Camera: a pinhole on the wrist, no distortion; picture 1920 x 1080 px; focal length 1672.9 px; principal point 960.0 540.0 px. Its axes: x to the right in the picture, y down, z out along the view. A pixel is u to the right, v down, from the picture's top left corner.
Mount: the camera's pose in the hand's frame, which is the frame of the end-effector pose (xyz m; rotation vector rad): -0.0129 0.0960 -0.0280 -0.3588 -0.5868 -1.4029
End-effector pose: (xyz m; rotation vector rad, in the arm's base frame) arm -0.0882 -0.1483 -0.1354 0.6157 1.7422 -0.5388
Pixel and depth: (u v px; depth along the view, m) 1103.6 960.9 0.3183
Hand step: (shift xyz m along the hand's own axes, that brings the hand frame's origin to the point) 0.0131 0.2652 0.2534
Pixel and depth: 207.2 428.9 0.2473
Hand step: -0.0781 0.3235 0.1055
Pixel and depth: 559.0 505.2 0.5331
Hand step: -0.1228 0.4988 0.3274
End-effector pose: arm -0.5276 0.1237 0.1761 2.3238 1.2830 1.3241
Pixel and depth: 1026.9 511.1 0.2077
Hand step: -0.0515 0.2059 0.1442
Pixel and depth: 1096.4 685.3 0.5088
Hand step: -0.0540 0.3558 0.4117
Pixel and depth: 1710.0 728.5 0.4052
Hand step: -0.0263 0.1837 0.4095
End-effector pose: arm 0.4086 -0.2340 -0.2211 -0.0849 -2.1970 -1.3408
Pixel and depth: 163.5 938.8 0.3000
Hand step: -0.0026 0.3918 0.1390
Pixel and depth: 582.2 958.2 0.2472
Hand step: 0.0022 0.2899 0.1458
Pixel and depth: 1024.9 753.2 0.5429
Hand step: -0.0365 0.3954 0.4300
